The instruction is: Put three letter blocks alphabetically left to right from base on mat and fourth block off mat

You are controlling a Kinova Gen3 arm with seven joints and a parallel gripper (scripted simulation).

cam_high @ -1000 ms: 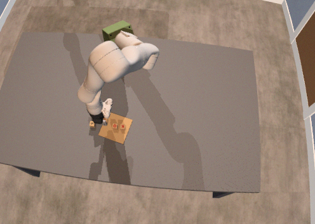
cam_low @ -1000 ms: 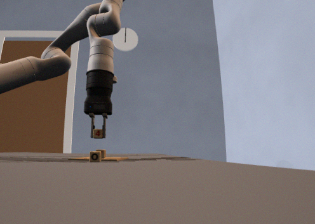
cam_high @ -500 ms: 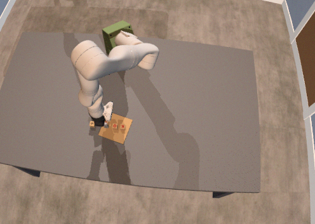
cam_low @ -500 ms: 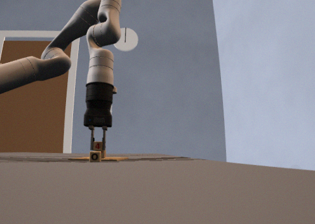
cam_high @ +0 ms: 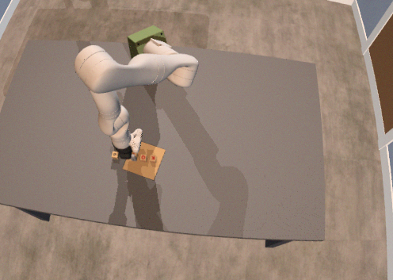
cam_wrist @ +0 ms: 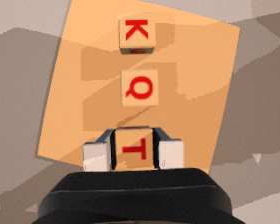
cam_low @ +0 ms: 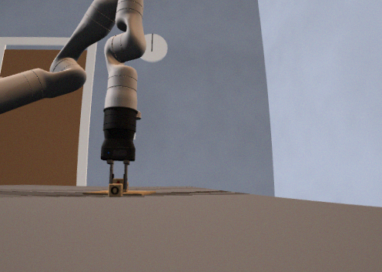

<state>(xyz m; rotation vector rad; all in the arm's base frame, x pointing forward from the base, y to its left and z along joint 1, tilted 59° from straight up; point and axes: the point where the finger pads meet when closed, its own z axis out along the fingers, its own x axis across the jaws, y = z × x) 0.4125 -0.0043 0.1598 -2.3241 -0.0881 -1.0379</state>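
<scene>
Right now my hand is 4 cm to the right of the orange mat, 3 cm above it and 1 cm past it.
</scene>
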